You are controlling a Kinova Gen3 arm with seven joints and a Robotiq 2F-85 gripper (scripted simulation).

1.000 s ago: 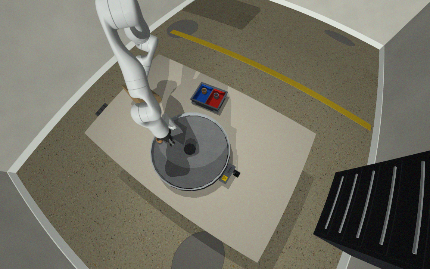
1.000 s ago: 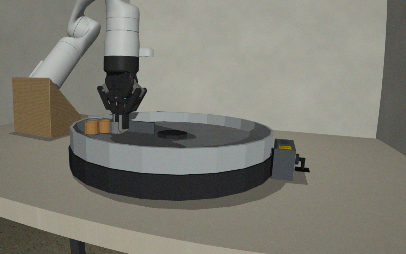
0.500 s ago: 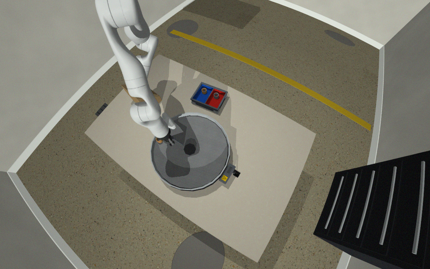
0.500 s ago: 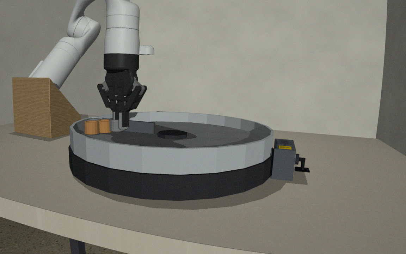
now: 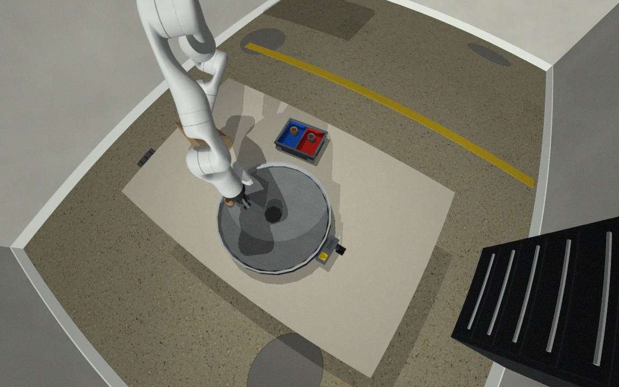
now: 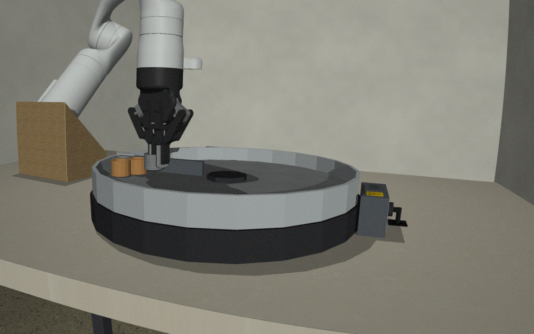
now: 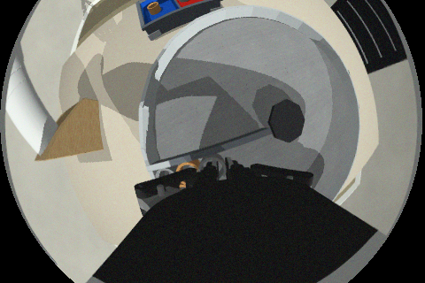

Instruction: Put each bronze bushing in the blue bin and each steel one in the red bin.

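The grey turntable lies 110 mm ahead of my hand, 20 mm to the left of it and 30 mm below it.
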